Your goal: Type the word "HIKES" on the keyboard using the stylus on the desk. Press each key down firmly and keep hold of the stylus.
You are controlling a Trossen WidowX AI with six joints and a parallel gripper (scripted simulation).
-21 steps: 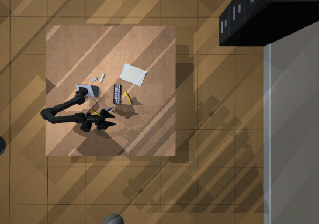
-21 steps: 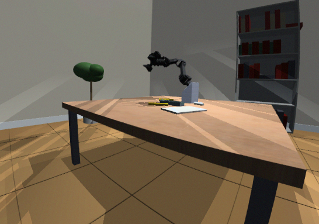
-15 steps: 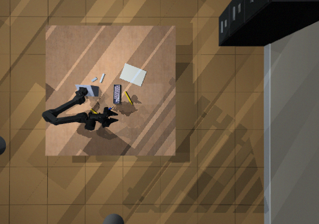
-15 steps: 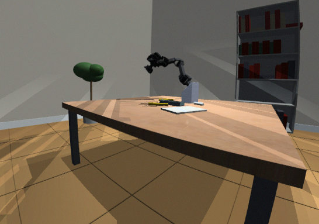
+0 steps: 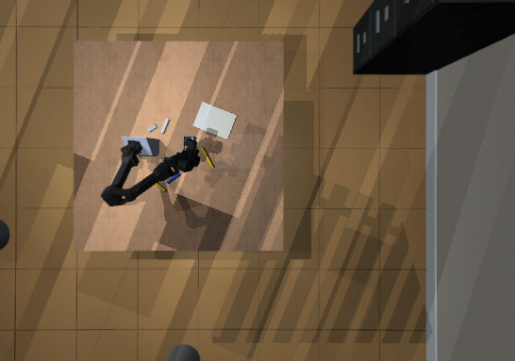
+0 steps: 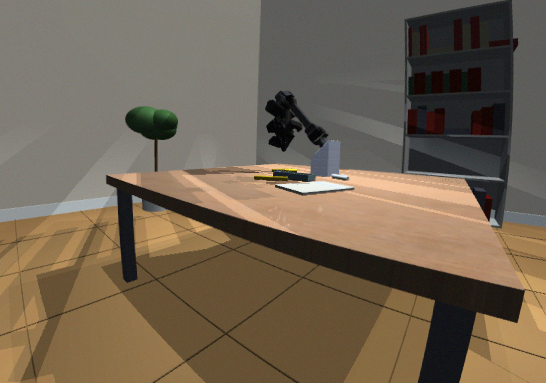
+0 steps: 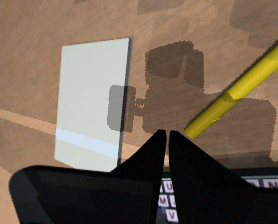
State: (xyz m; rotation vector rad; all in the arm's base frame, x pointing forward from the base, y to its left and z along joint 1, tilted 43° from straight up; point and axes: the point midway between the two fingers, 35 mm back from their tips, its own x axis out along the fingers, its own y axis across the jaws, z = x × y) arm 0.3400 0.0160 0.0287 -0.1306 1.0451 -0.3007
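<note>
Now: gripper tip 120 mm past the stylus tip, 140 mm to the left of it and 120 mm above it. Round my gripper tip: white paper sheet (50 mm ahead, 200 mm to the left, 120 mm below); blue stylus (140 mm behind, 160 mm to the right, 120 mm below).
</note>
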